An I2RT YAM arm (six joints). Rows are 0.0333 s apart.
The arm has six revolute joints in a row. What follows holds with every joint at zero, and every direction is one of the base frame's. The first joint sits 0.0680 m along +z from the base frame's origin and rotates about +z. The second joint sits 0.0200 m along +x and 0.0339 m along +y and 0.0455 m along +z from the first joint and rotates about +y. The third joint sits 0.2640 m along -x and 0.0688 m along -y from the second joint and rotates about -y. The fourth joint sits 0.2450 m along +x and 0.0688 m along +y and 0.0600 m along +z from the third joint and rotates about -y. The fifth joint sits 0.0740 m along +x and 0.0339 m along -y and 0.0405 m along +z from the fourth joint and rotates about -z. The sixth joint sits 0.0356 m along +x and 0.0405 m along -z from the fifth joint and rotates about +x. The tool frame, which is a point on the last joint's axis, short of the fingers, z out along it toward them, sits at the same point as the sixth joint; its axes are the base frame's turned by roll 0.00, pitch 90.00 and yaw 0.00 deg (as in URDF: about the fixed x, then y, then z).
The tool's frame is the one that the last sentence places.
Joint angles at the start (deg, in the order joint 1, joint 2, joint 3, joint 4, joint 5, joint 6):
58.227, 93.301, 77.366, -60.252, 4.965, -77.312
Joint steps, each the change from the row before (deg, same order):
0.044, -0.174, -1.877, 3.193, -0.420, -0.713
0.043, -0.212, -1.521, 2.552, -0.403, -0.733
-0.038, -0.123, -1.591, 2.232, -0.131, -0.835
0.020, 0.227, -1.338, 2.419, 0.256, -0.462
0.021, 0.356, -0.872, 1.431, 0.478, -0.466
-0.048, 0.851, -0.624, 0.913, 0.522, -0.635
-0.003, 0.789, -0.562, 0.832, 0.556, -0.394
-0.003, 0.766, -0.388, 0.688, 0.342, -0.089
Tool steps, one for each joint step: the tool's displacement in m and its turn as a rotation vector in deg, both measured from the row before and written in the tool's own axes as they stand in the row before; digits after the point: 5 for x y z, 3 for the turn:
-0.00105, 0.00033, 0.00686, 1.362, -0.739, -0.632
-0.00077, 0.00068, 0.00505, 1.134, -0.656, -0.680
0.00002, 0.00157, 0.00577, 0.723, -0.260, -0.744
-0.00036, 0.00034, 0.00658, 0.884, 0.095, -0.419
-0.00013, 0.00057, 0.00539, 0.281, 0.430, -0.470
0.00009, 0.00054, 0.00717, -0.471, 0.620, -0.639
-0.00015, 0.00058, 0.00654, -0.427, 0.628, -0.441
-0.00032, 0.00023, 0.00572, -0.409, 0.407, -0.135

